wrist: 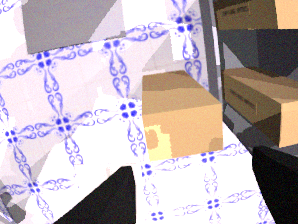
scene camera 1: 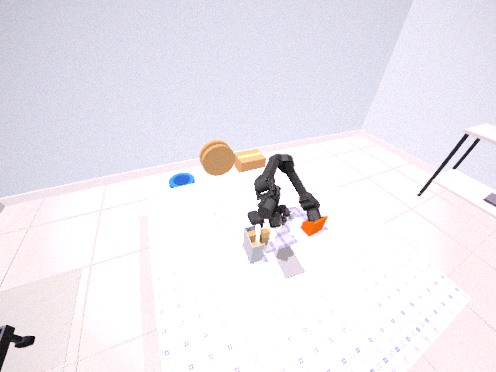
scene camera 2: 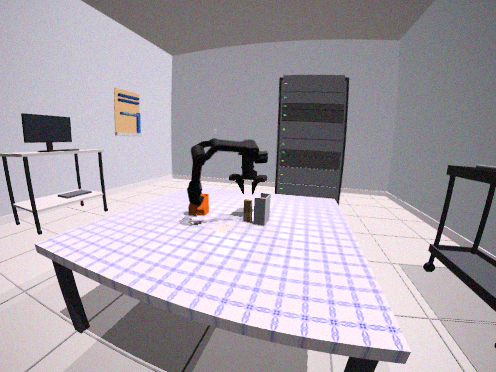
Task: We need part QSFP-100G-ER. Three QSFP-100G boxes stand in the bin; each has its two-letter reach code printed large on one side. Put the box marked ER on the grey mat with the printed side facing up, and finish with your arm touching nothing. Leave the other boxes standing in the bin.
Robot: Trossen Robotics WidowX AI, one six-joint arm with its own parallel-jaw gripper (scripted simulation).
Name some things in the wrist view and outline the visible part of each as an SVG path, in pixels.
My gripper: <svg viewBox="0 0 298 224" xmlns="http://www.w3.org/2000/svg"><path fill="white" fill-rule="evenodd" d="M132 165L124 165L124 167L118 168L108 179L102 181L97 188L94 188L93 192L86 194L85 198L82 198L72 209L69 209L64 216L61 214L59 220L56 220L53 224L137 224L136 180L134 180ZM254 147L253 151L251 151L251 165L253 165L251 171L254 172L258 189L261 190L263 201L265 201L271 217L274 218L273 221L275 224L298 224L298 157L291 156L286 152L283 153L278 151L278 149L271 149L266 147L266 145Z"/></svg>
A tan box marked ER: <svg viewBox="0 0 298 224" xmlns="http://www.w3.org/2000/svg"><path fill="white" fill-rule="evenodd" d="M184 69L182 71L142 75L142 121L144 121L146 145L148 145L150 161L223 151L222 103L212 93L206 91L201 84L198 84L192 76L189 76Z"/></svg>
